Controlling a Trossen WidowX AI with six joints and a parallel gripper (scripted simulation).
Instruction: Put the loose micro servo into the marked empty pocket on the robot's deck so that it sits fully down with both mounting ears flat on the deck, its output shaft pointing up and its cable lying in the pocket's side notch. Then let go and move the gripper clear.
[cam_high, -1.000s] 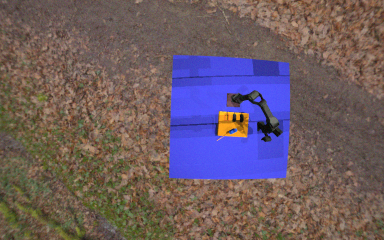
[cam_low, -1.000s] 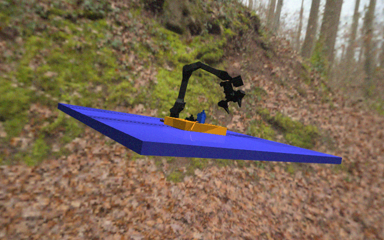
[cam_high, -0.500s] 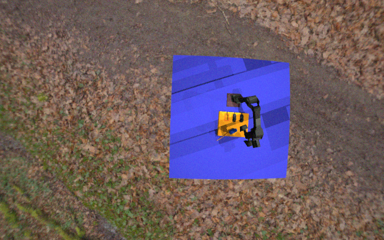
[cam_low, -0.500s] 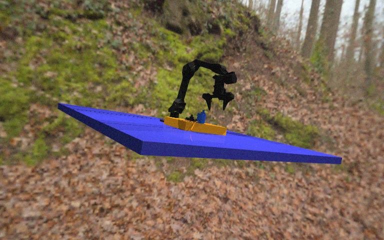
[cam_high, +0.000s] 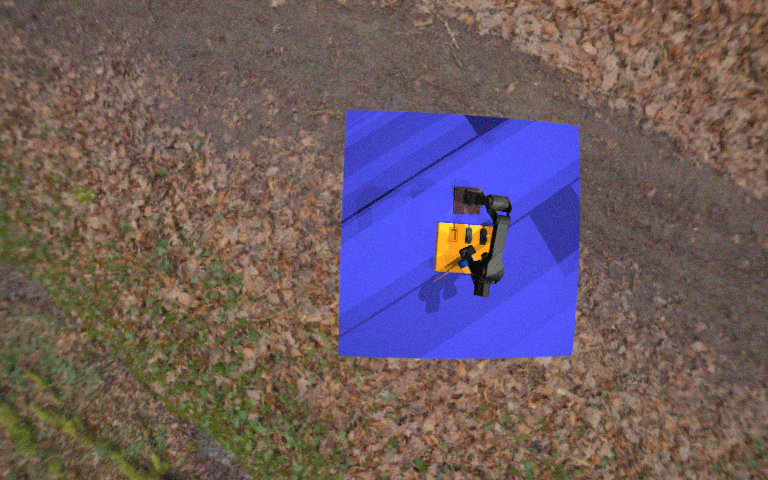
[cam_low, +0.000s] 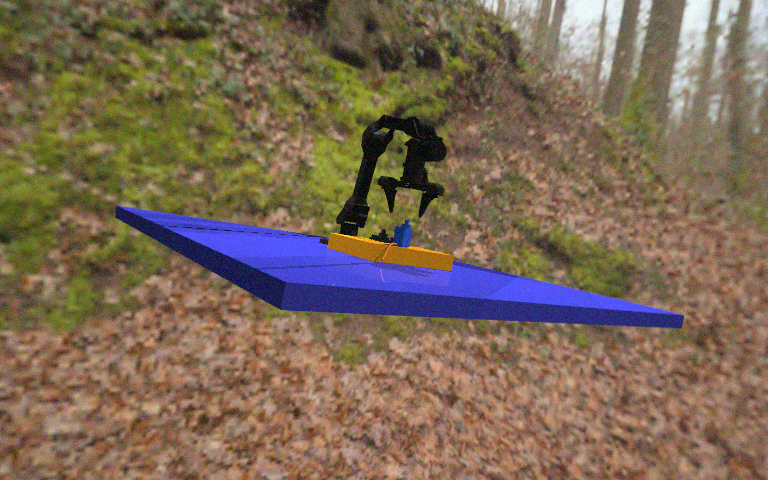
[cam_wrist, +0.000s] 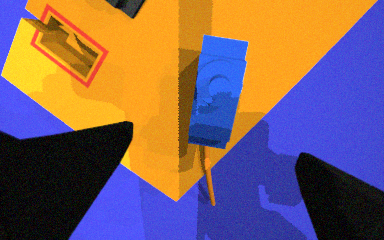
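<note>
Right now my gripper tip is 30 mm past the orange deck, 30 mm to the right of it and 120 mm above it.
</note>
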